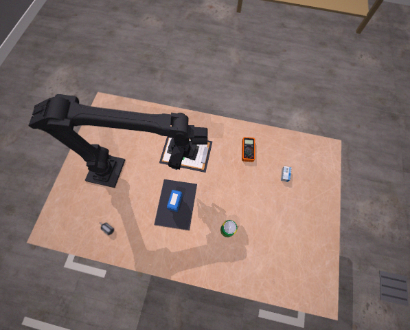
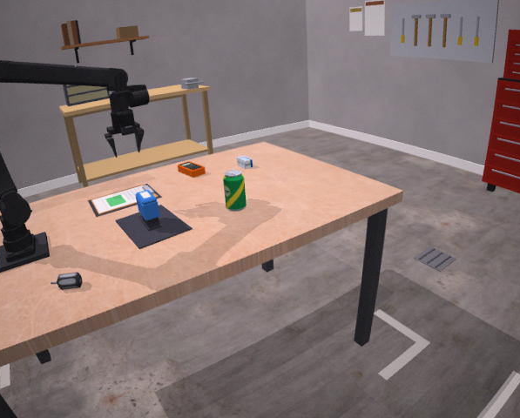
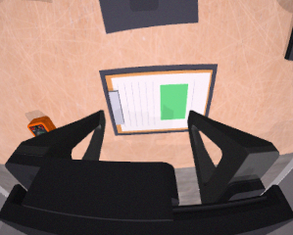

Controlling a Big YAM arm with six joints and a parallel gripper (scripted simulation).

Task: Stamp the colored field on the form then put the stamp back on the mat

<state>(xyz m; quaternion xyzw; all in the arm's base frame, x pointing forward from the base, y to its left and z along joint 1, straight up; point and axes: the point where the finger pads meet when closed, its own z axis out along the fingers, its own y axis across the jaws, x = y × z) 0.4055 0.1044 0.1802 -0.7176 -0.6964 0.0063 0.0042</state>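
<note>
My gripper is now 180 mm to the left of the stamp and 140 mm above it. From my hand the other things lie so: dark mat (180 mm to the right, 190 mm below); then clipboard (20 mm behind, 100 mm to the left, 190 mm below); then green can (270 mm ahead, 240 mm to the right, 130 mm below).
</note>
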